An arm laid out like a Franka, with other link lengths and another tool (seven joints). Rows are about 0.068 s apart.
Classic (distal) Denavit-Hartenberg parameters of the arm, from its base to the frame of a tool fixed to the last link. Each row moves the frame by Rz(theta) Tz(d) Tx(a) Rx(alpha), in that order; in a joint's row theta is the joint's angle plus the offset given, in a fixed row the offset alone. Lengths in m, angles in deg.
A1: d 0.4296, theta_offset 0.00, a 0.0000, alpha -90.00
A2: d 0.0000, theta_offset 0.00, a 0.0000, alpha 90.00
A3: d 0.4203, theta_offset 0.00, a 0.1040, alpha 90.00
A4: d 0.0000, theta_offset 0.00, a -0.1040, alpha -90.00
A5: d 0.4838, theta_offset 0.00, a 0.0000, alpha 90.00
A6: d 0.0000, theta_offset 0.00, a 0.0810, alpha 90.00
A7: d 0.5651, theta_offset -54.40, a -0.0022, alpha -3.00
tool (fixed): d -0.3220, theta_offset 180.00, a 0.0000, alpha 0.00
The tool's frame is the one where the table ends.
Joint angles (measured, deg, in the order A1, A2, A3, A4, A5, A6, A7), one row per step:
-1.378 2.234 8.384 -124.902 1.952 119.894 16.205
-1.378 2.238 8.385 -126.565 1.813 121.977 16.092
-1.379 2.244 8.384 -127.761 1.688 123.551 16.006
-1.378 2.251 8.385 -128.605 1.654 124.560 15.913
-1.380 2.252 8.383 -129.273 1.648 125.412 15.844
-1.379 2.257 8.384 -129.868 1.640 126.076 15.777
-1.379 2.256 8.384 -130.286 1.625 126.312 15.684
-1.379 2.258 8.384 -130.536 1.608 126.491 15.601
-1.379 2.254 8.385 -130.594 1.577 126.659 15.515
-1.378 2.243 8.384 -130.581 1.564 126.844 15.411
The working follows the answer.
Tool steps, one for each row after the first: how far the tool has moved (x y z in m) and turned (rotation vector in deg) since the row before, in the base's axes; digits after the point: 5 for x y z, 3 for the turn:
-0.00436 -0.00112 -0.01273 -0.085 -0.433 0.142
-0.00304 -0.00089 -0.00902 -0.070 -0.386 0.123
-0.00273 -0.00049 -0.00638 -0.014 -0.163 0.093
-0.00198 -0.00037 -0.00492 0.009 -0.185 0.049
-0.00224 -0.00033 -0.00447 -0.003 -0.067 0.059
-0.00260 -0.00038 -0.00325 -0.028 0.176 0.099
-0.00141 -0.00024 -0.00194 -0.015 0.069 0.091
0.00022 -0.00008 -0.00032 -0.003 -0.118 0.103
0.00091 0.00003 0.00035 0.022 -0.211 0.107

Tool pose at each row, in the base's axes (x y z in m, rotation vector in deg; rounded; the steps above come from the unrounded poses):
0.59997 0.09194 0.38684 65.800 -161.827 -1.596
0.59561 0.09082 0.37411 66.130 -162.093 -1.219
0.59257 0.08994 0.36509 66.420 -162.332 -0.891
0.58985 0.08944 0.35871 66.604 -162.415 -0.772
0.58787 0.08907 0.35378 66.738 -162.549 -0.675
0.58563 0.08874 0.34931 66.844 -162.571 -0.630
0.58303 0.08836 0.34606 66.918 -162.352 -0.687
0.58162 0.08811 0.34413 67.020 -162.233 -0.700
0.58183 0.08803 0.34381 67.206 -162.273 -0.622
0.58275 0.08807 0.34417 67.433 -162.398 -0.524

